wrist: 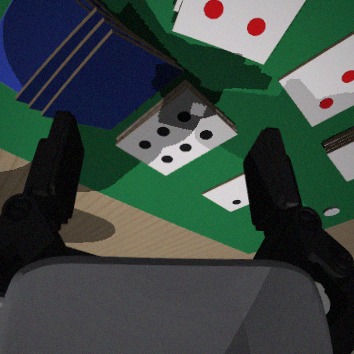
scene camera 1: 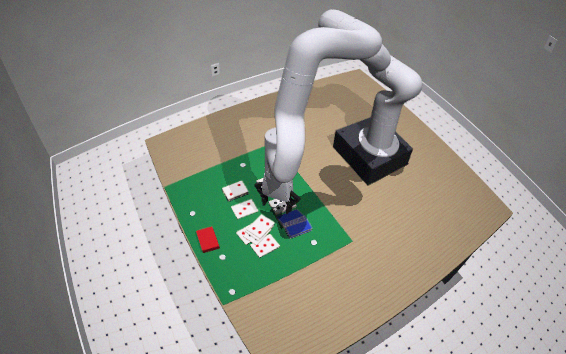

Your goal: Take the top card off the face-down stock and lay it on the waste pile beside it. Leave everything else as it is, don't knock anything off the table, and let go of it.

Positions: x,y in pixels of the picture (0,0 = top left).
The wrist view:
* my gripper: 168,137
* black-pip card: 231,194
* green mat: 247,92
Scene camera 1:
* my gripper: 276,207
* green mat: 242,270
